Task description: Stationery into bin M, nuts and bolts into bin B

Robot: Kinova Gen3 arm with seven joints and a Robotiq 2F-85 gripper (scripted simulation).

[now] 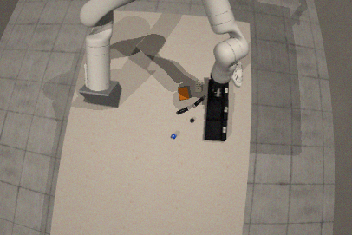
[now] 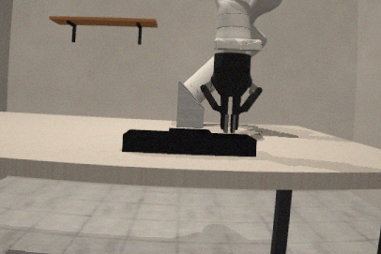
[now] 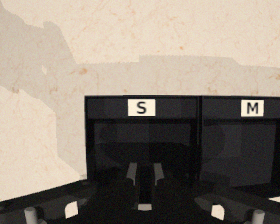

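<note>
The dark hex nut is 60 mm behind my hand, 140 mm to the right of it and 50 mm below it. Round my hand: black bin row (30 mm ahead, 80 mm to the right, 40 mm below); then orange block (120 mm behind, 40 mm to the right, 50 mm below); then small cream piece (70 mm behind, 10 mm to the left, 50 mm below).
</note>
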